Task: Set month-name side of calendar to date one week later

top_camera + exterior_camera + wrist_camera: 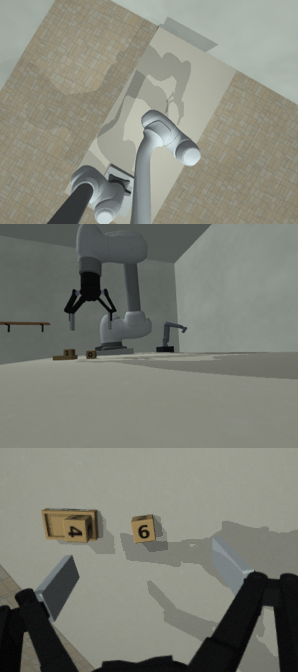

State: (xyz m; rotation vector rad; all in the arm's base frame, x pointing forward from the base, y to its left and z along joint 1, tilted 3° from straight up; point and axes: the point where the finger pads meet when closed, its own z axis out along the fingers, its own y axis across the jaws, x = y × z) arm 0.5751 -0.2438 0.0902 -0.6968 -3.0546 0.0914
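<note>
The wooden cube lies 110 mm below my hand. The rest, counted from my hand: tray: 70 mm behind, 90 mm to the right, 120 mm below.
</note>
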